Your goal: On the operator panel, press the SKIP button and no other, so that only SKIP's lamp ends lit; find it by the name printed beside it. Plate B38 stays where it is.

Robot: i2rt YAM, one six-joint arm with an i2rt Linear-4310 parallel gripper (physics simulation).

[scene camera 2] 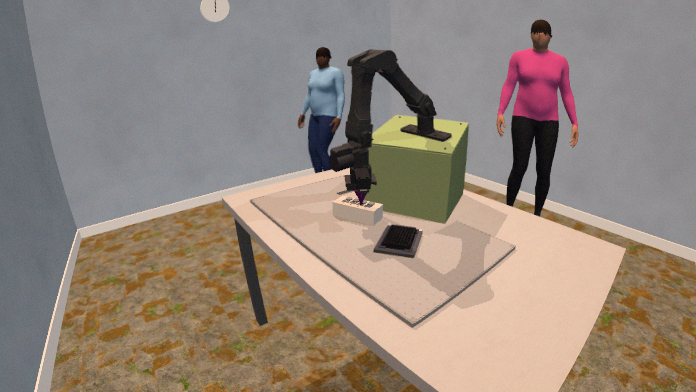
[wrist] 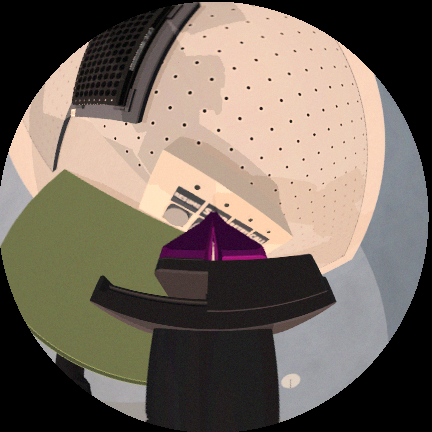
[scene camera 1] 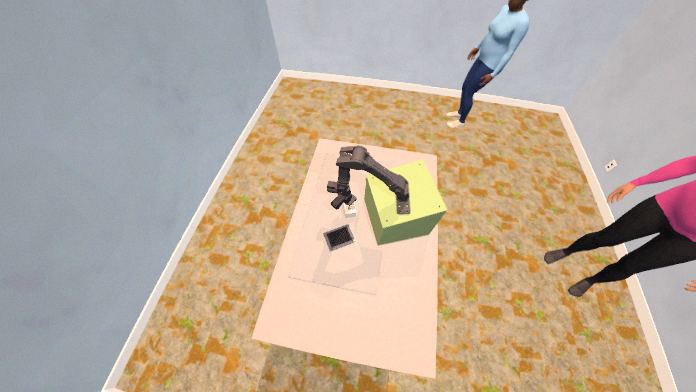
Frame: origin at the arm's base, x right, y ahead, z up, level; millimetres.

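Seen in the pictures: gripper, fingertip midpoint: (scene camera 2: 361,204) (wrist: 212,217) (scene camera 1: 348,203); arm's base at its link origin: (scene camera 2: 425,133) (wrist: 72,343) (scene camera 1: 402,197).
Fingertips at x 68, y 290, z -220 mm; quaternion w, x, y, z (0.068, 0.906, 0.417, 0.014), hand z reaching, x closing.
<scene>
Offsets run from my fingertips to a thing's top centre. "spot": to the spot under its first point. Level surfaces: height alone.
The cream operator panel @(dx +16, dy +2, dz +2 mm) (scene camera 1: 351,213) (scene camera 2: 350,214) (wrist: 169,167) stands beside the green block. In the wrist view its RESUME label @(spot: dx -31, dy -4, dz +0 mm) (wrist: 186,198) and round grey RESUME button @(dx -24, dy -26, dz +2 mm) (wrist: 176,215) show; the SKIP label @(spot: dx -10, dy +2, dz +0 mm) (wrist: 207,209) is partly covered by my fingertips. The lamp above SKIP @(dx -4, dy +19, dz +0 mm) (wrist: 226,205) and the lamp above RESUME @(dx -33, dy +12, dz +0 mm) (wrist: 197,187) look dark. My gripper (scene camera 2: 361,202) (wrist: 212,217) is shut and empty, its purple tips pointing down at the panel top over the SKIP column. They hide most of the SKIP button, so contact cannot be told. A black multi-well plate @(dx -208, dy +44, dz -27 mm) (scene camera 1: 339,237) (scene camera 2: 399,237) (wrist: 107,65) sits in a grey holder.
The green block (scene camera 1: 407,227) (scene camera 2: 410,180) (wrist: 90,250) carries the arm's base close beside the panel. Panel and plate holder are on a perforated board @(dz -53 mm) (scene camera 1: 305,267) (scene camera 2: 400,300) (wrist: 300,110) on the table @(dz -66 mm) (scene camera 1: 350,330) (scene camera 2: 530,300). Two people stand beyond the table.
</scene>
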